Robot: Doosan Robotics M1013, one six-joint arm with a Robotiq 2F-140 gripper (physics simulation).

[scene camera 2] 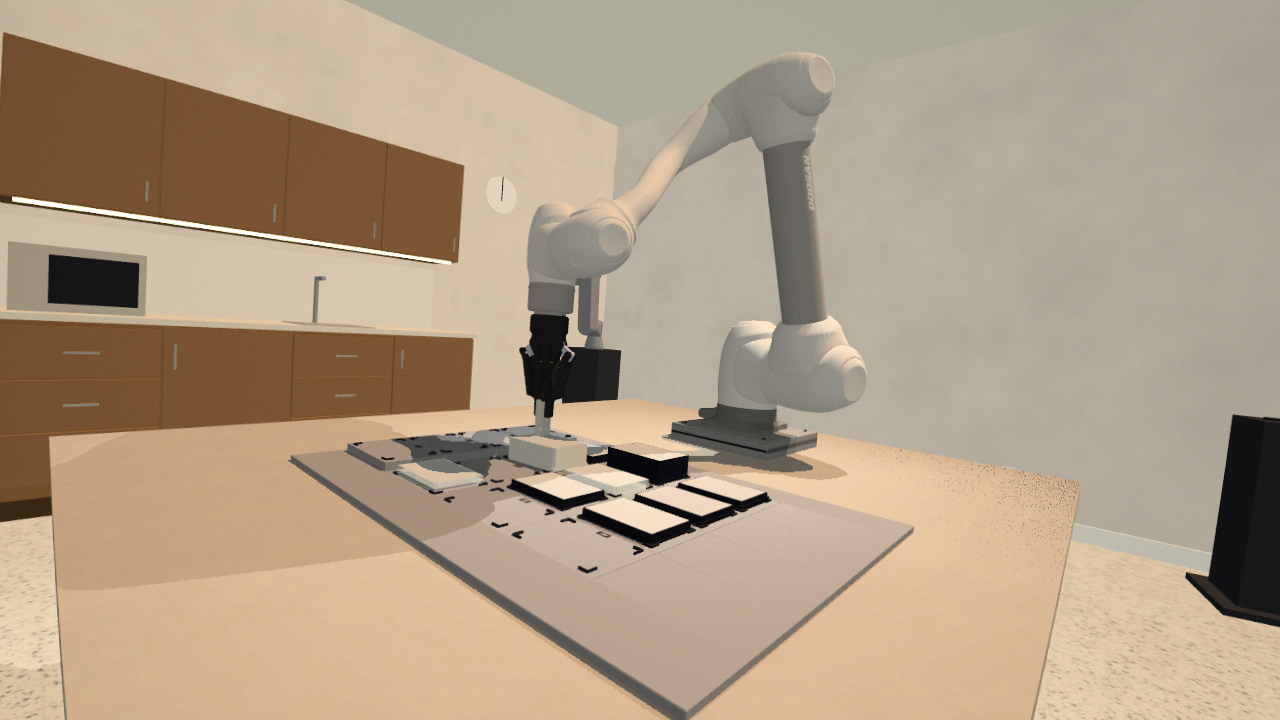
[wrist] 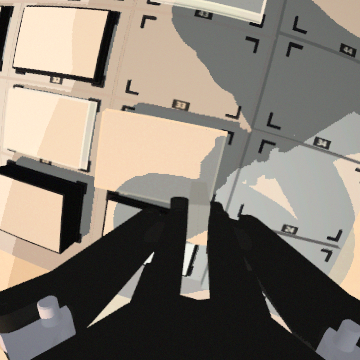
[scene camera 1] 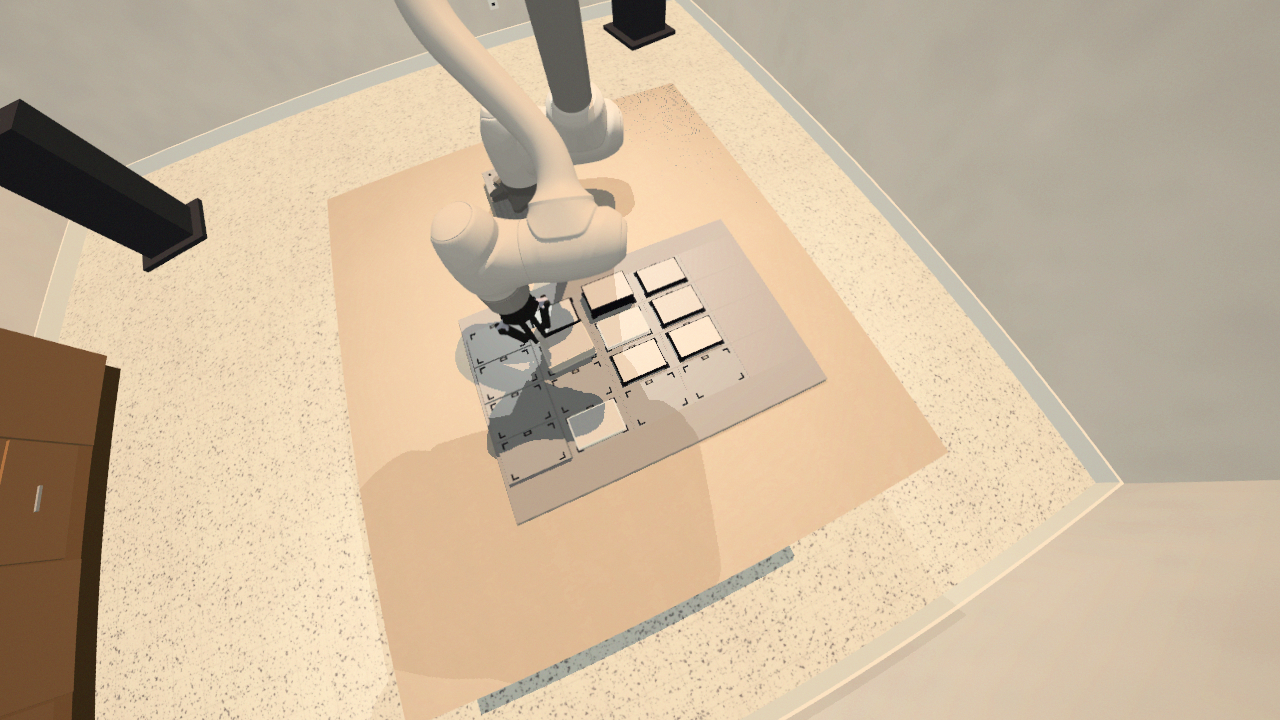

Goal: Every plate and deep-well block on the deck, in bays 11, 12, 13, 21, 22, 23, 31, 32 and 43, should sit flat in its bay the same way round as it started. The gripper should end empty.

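Frame: origin at the arm's base, x left, y back, z up, level; centimetres.
Seen in the pictures: gripper, fingertip midpoint: (scene camera 2: pixel 542 434) (wrist: pixel 197 195) (scene camera 1: pixel 545 343); arm's base, link origin: (scene camera 2: pixel 744 426) (scene camera 1: pixel 529 184).
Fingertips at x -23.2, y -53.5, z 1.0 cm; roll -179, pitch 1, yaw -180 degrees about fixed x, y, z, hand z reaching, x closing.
Note:
Offsets run from my fingertips to a thing's top centre. "pt": to the spot under its first point. Level surfaces: height alone.
My gripper (scene camera 1: pixel 533 333) (scene camera 2: pixel 542 400) (wrist: pixel 197 195) points down, shut on an upright pale grey bar (scene camera 2: pixel 542 421) (wrist: pixel 198 220). The bar's tip overlaps the near right part of the tall pale block in bay 23 @[pt dz +0.1, dx +3.9, dy -4.1 cm] (scene camera 1: pixel 565 347) (scene camera 2: pixel 546 454) (wrist: pixel 155 142); contact is unclear. That block looks nearly level; whether it is fully seated is unclear. The dark-edged plate in bay 13 @[pt dz -2.7, dx +8.0, dy +5.3 cm] (scene camera 1: pixel 563 317) (wrist: pixel 122 215) is partly hidden. The white plate in bay 22 @[pt dz -2.7, dx +19.8, dy -6.9 cm] (scene camera 1: pixel 623 327) (wrist: pixel 45 125), black-sided plate in bay 32 @[pt dz -2.7, dx +18.1, dy -17.3 cm] (scene camera 1: pixel 640 360) (wrist: pixel 60 42) and white-rimmed plate in bay 43 @[pt dz -2.7, dx -0.2, dy -25.1 cm] (scene camera 1: pixel 597 425) (scene camera 2: pixel 438 474) look flat.
The tall black-sided block in bay 12 @[pt dz +0.0, dx +21.5, dy +3.7 cm] (scene camera 1: pixel 606 291) (scene camera 2: pixel 647 462) (wrist: pixel 32 205) stands left of bay 13 in the wrist view. Black-sided plates stand in bay 11 @[pt dz -2.7, dx +37.9, dy +0.8 cm] (scene camera 1: pixel 660 274), bay 21 @[pt dz -2.7, dx +35.9, dy -9.8 cm] (scene camera 1: pixel 677 304) and bay 31 @[pt dz -2.7, dx +33.8, dy -20.5 cm] (scene camera 1: pixel 695 337). The grey deck @[dz -4.1 cm] (scene camera 1: pixel 769 358) (scene camera 2: pixel 680 640) lies on the table.

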